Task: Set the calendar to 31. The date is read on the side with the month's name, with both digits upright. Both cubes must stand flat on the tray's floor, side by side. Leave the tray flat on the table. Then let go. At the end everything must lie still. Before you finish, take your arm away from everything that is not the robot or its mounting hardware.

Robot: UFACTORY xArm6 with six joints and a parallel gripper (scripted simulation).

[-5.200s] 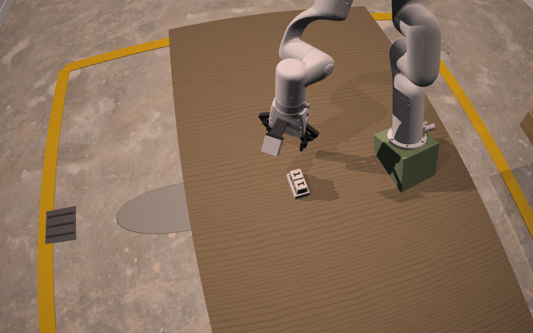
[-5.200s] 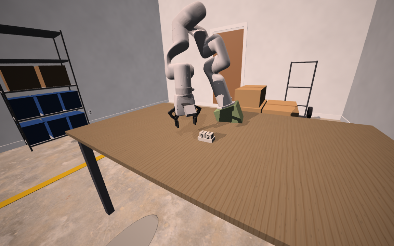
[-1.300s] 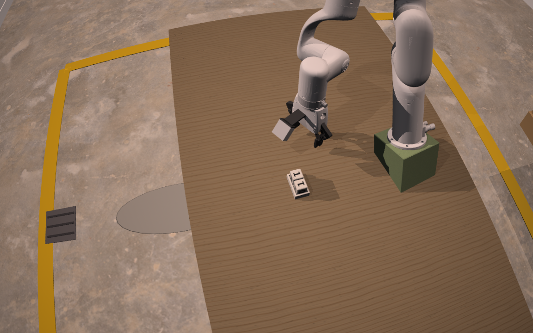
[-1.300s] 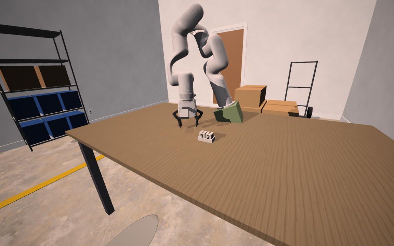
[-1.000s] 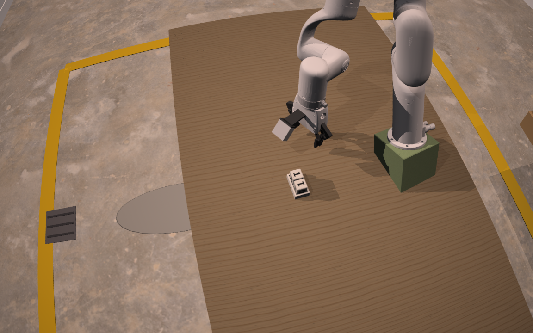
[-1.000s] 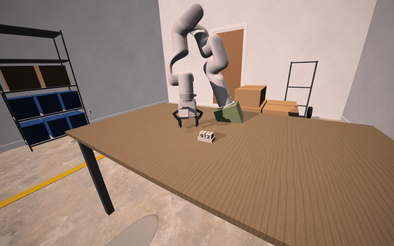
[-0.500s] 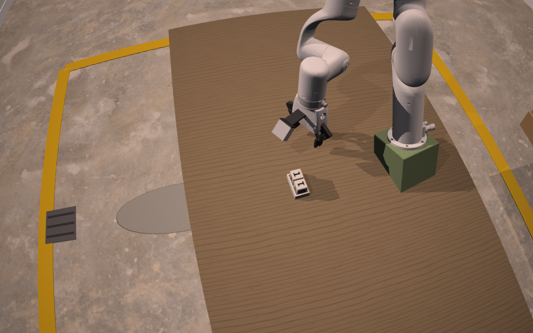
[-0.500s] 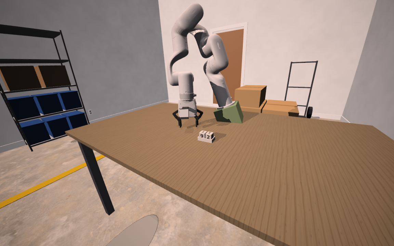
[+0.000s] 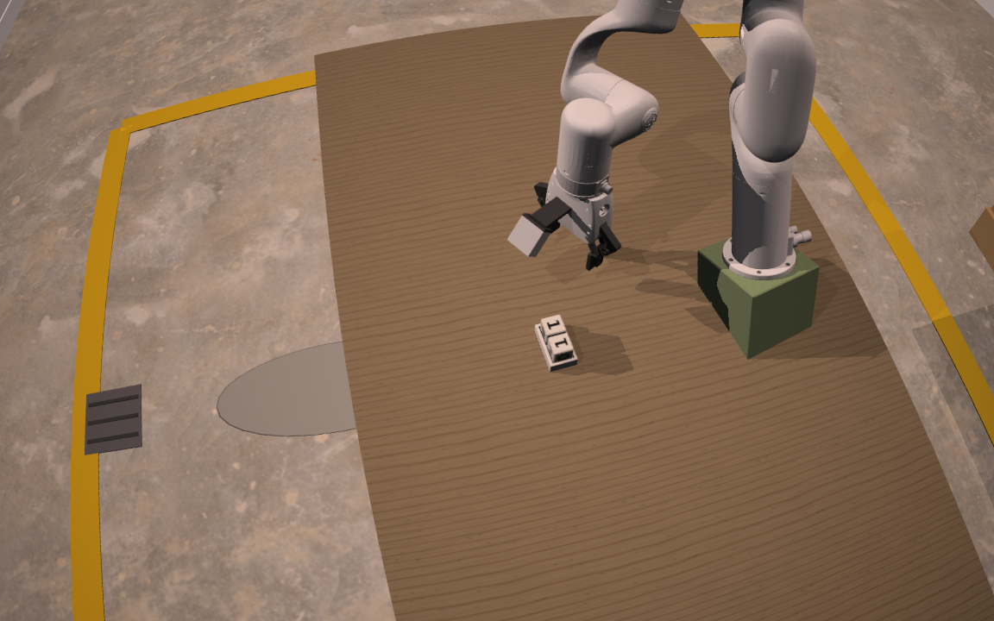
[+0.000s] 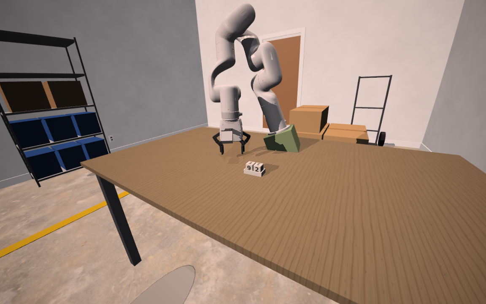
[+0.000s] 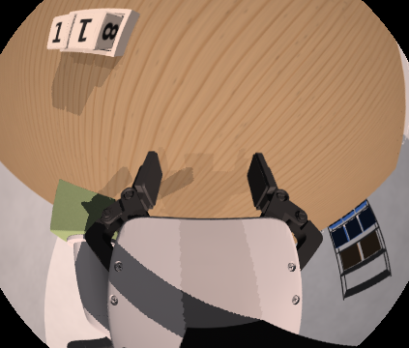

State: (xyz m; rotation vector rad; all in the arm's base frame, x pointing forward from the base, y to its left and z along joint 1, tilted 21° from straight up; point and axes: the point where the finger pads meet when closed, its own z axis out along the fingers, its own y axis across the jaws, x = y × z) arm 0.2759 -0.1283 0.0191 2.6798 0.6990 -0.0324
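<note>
The cube lies 70 mm ahead of my hand, 170 mm to the left of it and 20 mm below it. From my hand the other things lie so: tray 70 mm ahead, 150 mm to the left, 30 mm below.
</note>
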